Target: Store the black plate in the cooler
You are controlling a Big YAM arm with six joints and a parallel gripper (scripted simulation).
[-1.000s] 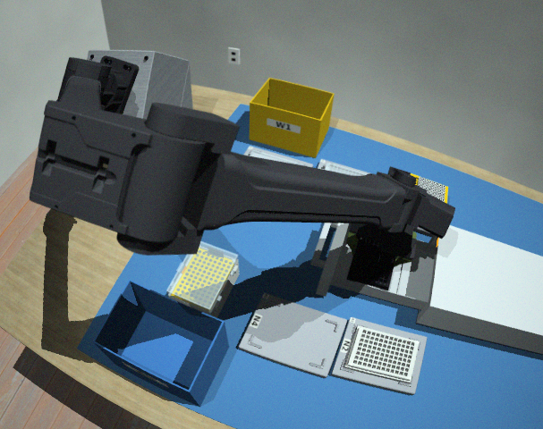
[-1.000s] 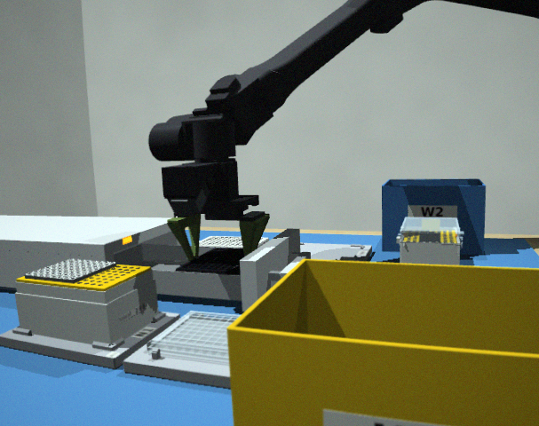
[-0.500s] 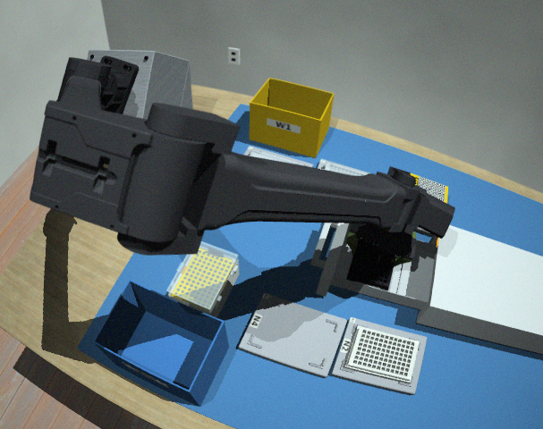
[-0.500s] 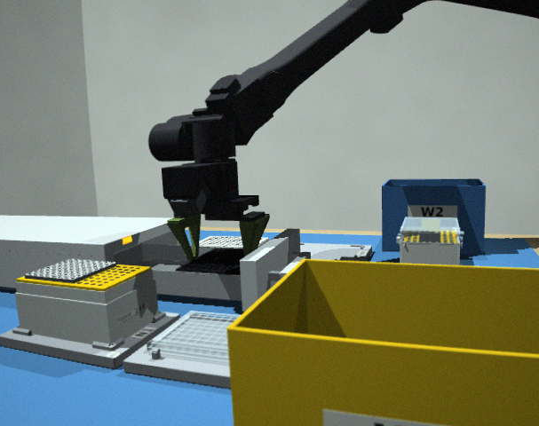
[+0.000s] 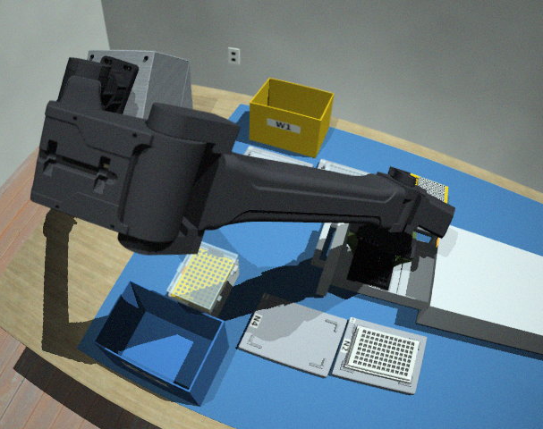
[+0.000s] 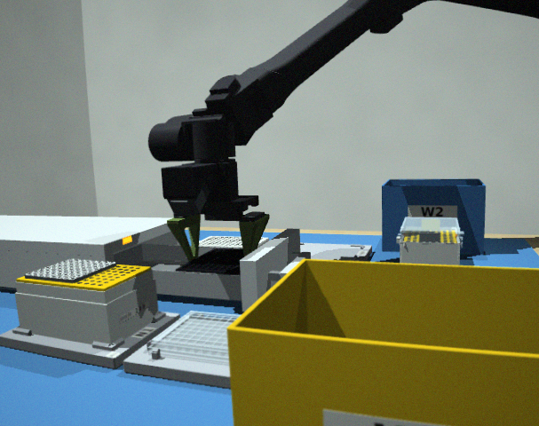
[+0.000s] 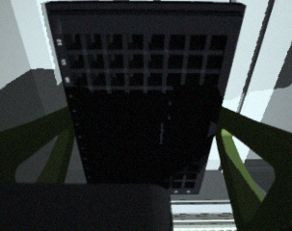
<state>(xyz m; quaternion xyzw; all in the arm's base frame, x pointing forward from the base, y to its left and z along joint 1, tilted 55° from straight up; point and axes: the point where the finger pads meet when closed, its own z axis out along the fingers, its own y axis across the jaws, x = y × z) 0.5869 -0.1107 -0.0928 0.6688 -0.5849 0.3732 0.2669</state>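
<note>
Now: the black plate right at my hand. The rest, counted from my hand: yellow-topped block: 190 mm to the left, 60 mm ahead, 20 mm above; cooler CD: 180 mm ahead, 10 mm below; cooler drawer: 40 mm ahead, 10 mm below.
</note>
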